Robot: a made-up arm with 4 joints.
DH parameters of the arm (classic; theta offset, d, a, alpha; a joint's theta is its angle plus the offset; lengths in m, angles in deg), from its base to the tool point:
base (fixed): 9.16 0 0.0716 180
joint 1: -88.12 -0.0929 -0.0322 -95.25
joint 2: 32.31 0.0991 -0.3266 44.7
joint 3: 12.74 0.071 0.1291 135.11
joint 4: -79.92 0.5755 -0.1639 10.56
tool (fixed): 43.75 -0.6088 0 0
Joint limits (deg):
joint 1: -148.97..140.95
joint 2: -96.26..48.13
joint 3: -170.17..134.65
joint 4: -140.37..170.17
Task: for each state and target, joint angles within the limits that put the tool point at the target. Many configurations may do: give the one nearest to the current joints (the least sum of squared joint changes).
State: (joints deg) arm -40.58 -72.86 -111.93 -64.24
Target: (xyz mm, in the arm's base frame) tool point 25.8 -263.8 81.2
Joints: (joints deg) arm 2.06 -82.82 -84.78 -98.94
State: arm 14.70 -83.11 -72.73 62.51
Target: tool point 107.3 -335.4 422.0
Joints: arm 34.55 -96.26 -75.87 85.46
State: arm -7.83 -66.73 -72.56 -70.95
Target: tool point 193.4 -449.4 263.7
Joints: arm -14.96 -94.87 -106.29 -54.07
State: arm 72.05 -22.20 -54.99 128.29
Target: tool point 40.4 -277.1 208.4
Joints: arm 40.89 -42.17 -66.95 159.26
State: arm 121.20 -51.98 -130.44 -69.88
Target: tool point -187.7 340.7 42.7
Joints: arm 135.44 -66.20 -109.79 -91.46
